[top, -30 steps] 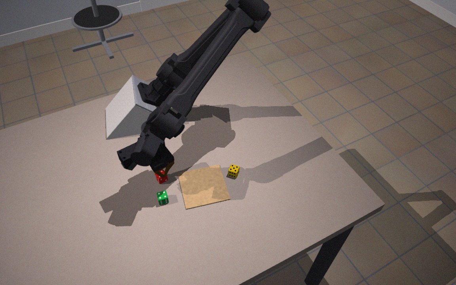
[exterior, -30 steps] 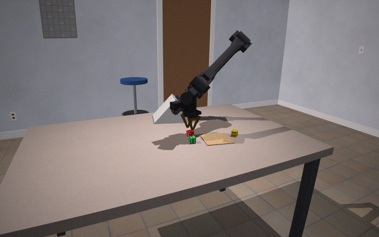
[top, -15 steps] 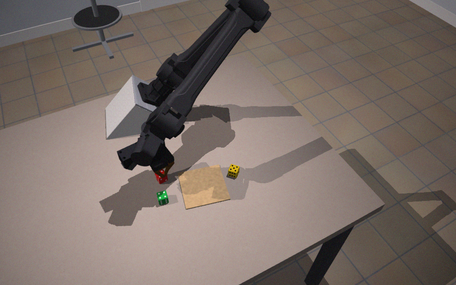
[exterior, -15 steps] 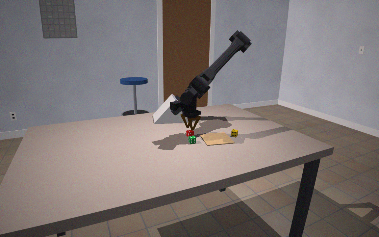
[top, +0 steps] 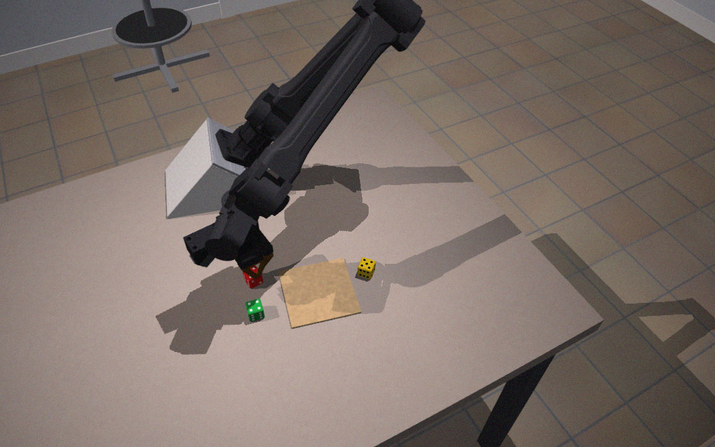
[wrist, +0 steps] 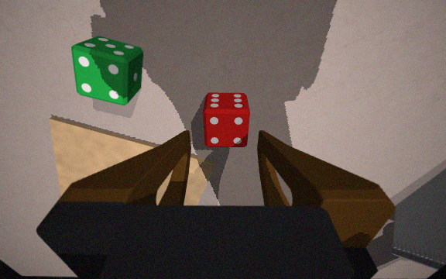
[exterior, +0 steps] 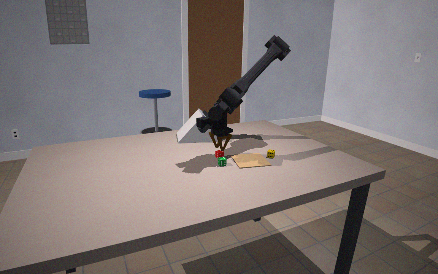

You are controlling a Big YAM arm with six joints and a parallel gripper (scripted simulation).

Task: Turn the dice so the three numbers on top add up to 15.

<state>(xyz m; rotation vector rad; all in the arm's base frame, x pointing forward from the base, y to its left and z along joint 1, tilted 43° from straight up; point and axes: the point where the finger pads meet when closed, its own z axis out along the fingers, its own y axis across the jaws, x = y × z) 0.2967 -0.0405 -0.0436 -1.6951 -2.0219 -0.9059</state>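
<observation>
The red die lies 30 mm below my hand. From my hand the other things lie so: yellow die (60 mm ahead, 220 mm to the left, 30 mm below); then tan mat (70 mm ahead, 120 mm to the left, 50 mm below); then green die (80 mm ahead, 20 mm to the right, 30 mm below).
</observation>
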